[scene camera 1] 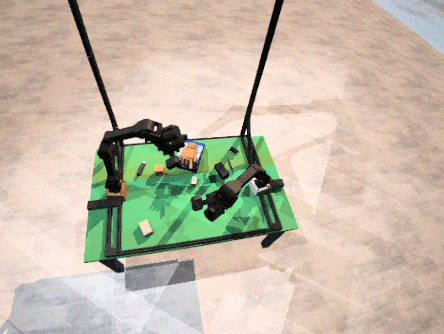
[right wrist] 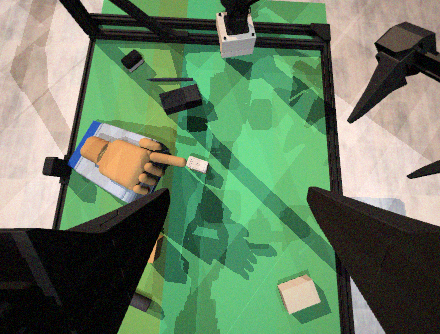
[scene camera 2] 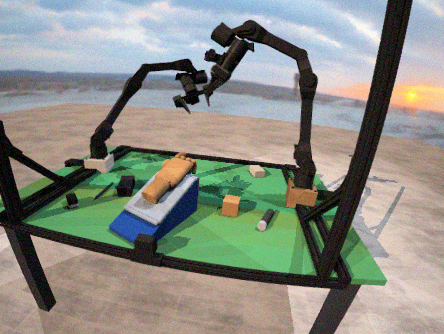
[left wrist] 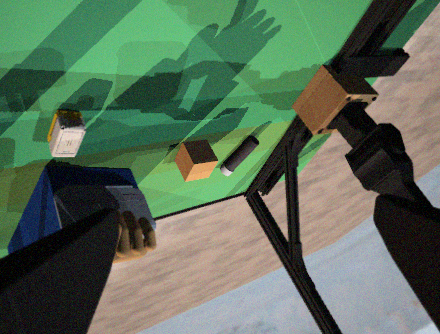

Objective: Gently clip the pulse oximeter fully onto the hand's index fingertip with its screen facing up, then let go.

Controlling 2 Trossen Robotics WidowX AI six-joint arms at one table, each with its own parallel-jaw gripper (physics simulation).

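Frame: origin at the left arm's base, x back, y right, z up, level; metres.
Where they show: left gripper, fingertip midpoint: (right wrist: 374, 146) (scene camera 2: 199, 109) (left wrist: 246, 214); right gripper, fingertip midpoint: (scene camera 1: 180, 158) (right wrist: 237, 194) (scene camera 2: 208, 92); left arm's base at its link origin: (scene camera 1: 260, 183) (right wrist: 236, 24) (scene camera 2: 98, 156); right arm's base at its link origin: (scene camera 1: 115, 187) (scene camera 2: 302, 184) (left wrist: 346, 115).
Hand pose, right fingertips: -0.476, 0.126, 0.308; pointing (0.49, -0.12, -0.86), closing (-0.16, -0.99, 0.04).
Each offset is from my right fingertips to the top centre of the thing, as dx, dy, dz.
The small white pulse oximeter {+0.095, +0.049, -0.335} (scene camera 1: 194, 181) (left wrist: 68, 139) (right wrist: 198, 164) lies on the table apart from the hand; a yellow part shows behind it in the left wrist view. The orange hand (scene camera 1: 189, 153) (scene camera 2: 170, 177) (right wrist: 124, 161) rests on a blue wedge with a pale top. In the right wrist view its extended index finger (right wrist: 169, 159) points at the oximeter, overlapping it closely in the picture. My left gripper (scene camera 2: 198, 108) (left wrist: 246, 214) (right wrist: 374, 146) is open and empty, high above the table. My right gripper (right wrist: 237, 193) is open and empty, high over the table, facing down.
An orange cube {-0.088, +0.198, -0.317} (scene camera 2: 231, 205) (left wrist: 196, 160) and a dark cylinder with a white end {-0.194, +0.258, -0.340} (scene camera 2: 265, 220) (left wrist: 240, 155) lie beside the wedge. A black box {+0.294, +0.066, -0.332} (right wrist: 180, 98), a thin pen {+0.374, +0.093, -0.358} (right wrist: 170, 79) and a small black item {+0.444, +0.193, -0.335} (right wrist: 132, 60) lie on its other side. A cream block {-0.260, -0.143, -0.337} (right wrist: 299, 294) lies farther off.
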